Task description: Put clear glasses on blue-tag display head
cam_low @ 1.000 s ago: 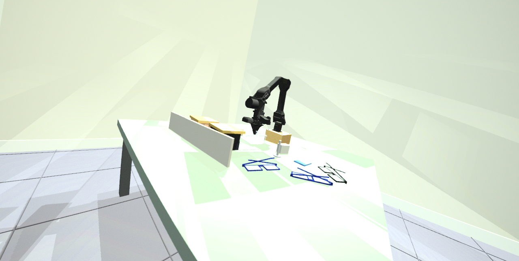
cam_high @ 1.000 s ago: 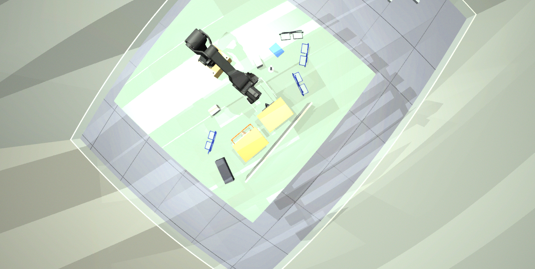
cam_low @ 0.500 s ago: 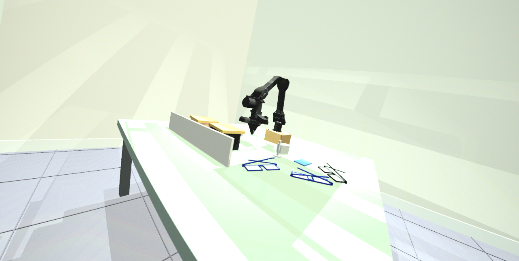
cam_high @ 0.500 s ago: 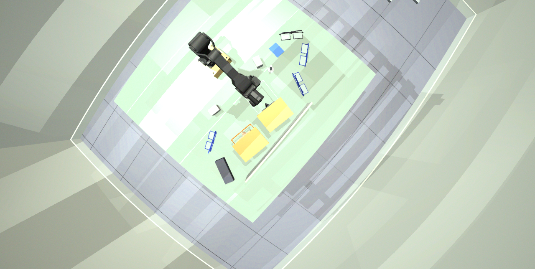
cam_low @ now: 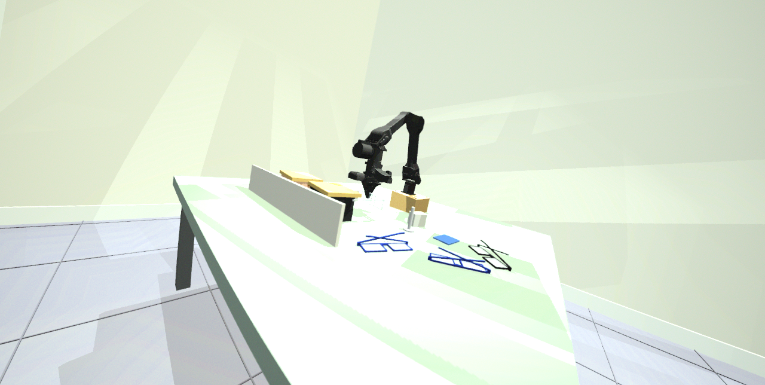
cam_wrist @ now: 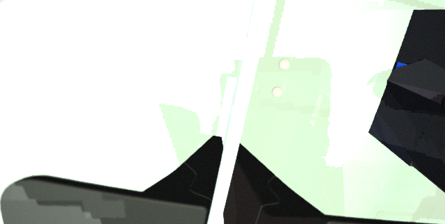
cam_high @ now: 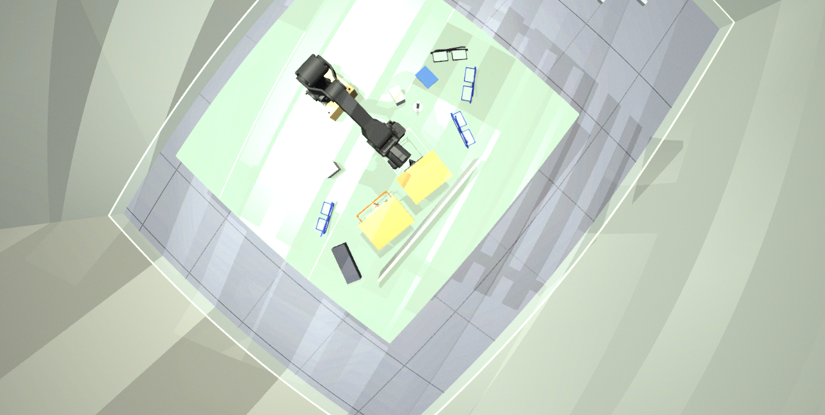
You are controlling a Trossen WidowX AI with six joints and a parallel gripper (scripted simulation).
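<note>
The black display head lies 160 mm ahead of my gripper tip, 10 mm to the left of it and 10 mm below it. Round my gripper tip: long panel (300 mm ahead, 110 mm to the right, 10 mm below); small post (200 mm to the left, 40 mm below, 20 mm behind); blue tag (330 mm to the left, 70 mm behind, 60 mm below).
</note>
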